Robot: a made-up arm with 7 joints.
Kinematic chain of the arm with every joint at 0, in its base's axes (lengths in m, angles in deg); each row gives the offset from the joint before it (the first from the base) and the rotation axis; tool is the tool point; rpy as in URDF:
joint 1: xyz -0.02 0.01 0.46 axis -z
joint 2: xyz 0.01 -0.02 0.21 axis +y
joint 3: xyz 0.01 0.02 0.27 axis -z
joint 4: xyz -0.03 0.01 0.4 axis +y
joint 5: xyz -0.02 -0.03 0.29 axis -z
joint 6: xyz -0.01 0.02 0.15 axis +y
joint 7: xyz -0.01 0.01 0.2 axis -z
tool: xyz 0.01 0 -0.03 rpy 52.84 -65.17 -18.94
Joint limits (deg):
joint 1: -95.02..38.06
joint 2: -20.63..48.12
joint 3: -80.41..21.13
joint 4: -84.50..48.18
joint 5: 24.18..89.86
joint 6: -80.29..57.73
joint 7: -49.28..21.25
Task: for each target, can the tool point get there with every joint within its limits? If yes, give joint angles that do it. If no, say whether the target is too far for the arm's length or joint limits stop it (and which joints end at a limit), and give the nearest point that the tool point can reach.
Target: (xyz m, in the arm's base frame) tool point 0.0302 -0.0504 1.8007
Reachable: yes | joints 1.61 22.30 -28.75 -37.68 71.60 -60.05 -28.67
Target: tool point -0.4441 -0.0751 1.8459
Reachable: yes | joints -18.77 -12.35 -5.37 -11.68 61.08 -26.76 -26.23
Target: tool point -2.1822 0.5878 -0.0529
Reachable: no: too far | nearest point -0.7954 0.2172 1.0599 | short by 1.816 m
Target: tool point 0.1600 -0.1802 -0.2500
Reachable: no: joint limits stop it (at a limit: joint 1, joint 2, joint 4, joint 5, joint 6, joint 7) | nearest point 0.1856 -0.6107 1.0083 | short by 1.330 m
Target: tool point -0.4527 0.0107 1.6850
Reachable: yes | joints 20.46 3.44 -29.34 -49.84 58.48 -43.72 -21.65
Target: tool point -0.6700 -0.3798 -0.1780
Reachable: no: joint limits stop it (at a limit: joint 2, joint 4, joint 5, joint 7) | nearest point -0.6086 -0.3430 0.9998 | short by 1.180 m
